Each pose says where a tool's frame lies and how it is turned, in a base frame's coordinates. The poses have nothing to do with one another.
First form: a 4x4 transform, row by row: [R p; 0 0 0 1], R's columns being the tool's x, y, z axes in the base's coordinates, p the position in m. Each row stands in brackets.
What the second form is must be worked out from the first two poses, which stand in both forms.
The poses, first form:
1: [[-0.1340 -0.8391 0.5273 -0.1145], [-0.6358 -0.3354 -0.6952 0.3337], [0.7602 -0.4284 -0.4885 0.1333], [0 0 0 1]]
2: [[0.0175 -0.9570 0.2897 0.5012], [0.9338 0.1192 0.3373 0.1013], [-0.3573 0.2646 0.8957 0.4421], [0 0 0 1]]
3: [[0.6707 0.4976 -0.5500 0.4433], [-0.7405 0.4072 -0.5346 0.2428], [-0.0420 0.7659 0.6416 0.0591], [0 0 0 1]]
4: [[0.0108 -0.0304 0.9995 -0.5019], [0.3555 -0.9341 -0.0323 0.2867], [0.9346 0.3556 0.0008 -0.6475], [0 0 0 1]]
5: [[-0.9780 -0.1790 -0.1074 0.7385], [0.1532 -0.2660 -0.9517 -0.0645], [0.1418 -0.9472 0.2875 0.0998], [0 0 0 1]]
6: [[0.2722 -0.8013 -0.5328 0.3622], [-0.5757 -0.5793 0.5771 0.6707], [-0.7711 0.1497 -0.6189 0.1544], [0 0 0 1]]
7: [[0.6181 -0.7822 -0.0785 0.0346], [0.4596 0.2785 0.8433 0.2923], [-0.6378 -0.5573 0.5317 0.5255], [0 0 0 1]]
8: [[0.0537 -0.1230 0.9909 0.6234], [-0.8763 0.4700 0.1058 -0.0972], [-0.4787 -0.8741 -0.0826 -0.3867], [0 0 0 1]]
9: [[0.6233 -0.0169 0.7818 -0.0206], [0.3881 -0.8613 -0.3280 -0.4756], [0.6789 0.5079 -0.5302 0.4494], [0 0 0 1]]
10: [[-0.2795 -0.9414 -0.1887 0.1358], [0.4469 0.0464 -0.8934 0.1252], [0.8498 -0.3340 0.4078 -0.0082], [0 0 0 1]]
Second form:
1:
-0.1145 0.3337 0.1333
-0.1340 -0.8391 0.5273
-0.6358 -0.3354 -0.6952
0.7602 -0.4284 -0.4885

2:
0.5012 0.1013 0.4421
0.0175 -0.9570 0.2897
0.9338 0.1192 0.3373
-0.3573 0.2646 0.8957

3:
0.4433 0.2428 0.0591
0.6707 0.4976 -0.5500
-0.7405 0.4072 -0.5346
-0.0420 0.7659 0.6416

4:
-0.5019 0.2867 -0.6475
0.0108 -0.0304 0.9995
0.3555 -0.9341 -0.0323
0.9346 0.3556 0.0008

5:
0.7385 -0.0645 0.0998
-0.9780 -0.1790 -0.1074
0.1532 -0.2660 -0.9517
0.1418 -0.9472 0.2875

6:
0.3622 0.6707 0.1544
0.2722 -0.8013 -0.5328
-0.5757 -0.5793 0.5771
-0.7711 0.1497 -0.6189

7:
0.0346 0.2923 0.5255
0.6181 -0.7822 -0.0785
0.4596 0.2785 0.8433
-0.6378 -0.5573 0.5317

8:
0.6234 -0.0972 -0.3867
0.0537 -0.1230 0.9909
-0.8763 0.4700 0.1058
-0.4787 -0.8741 -0.0826

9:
-0.0206 -0.4756 0.4494
0.6233 -0.0169 0.7818
0.3881 -0.8613 -0.3280
0.6789 0.5079 -0.5302

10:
0.1358 0.1252 -0.0082
-0.2795 -0.9414 -0.1887
0.4469 0.0464 -0.8934
0.8498 -0.3340 0.4078

